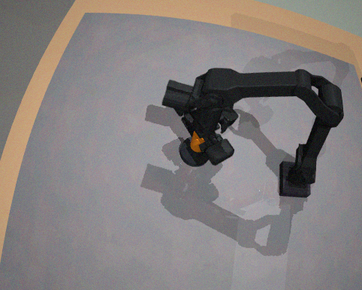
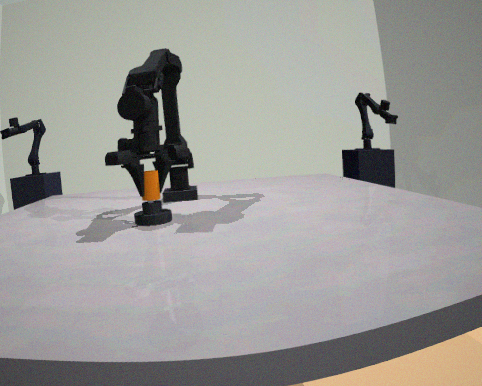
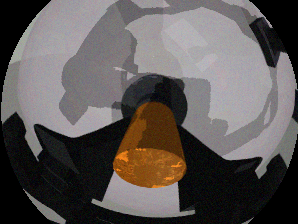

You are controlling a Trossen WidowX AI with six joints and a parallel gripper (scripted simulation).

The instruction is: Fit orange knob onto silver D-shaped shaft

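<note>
My gripper tip is now 3 cm above the dark round pedestal. Round my gripper tip: orange knob (3 cm above).
</note>
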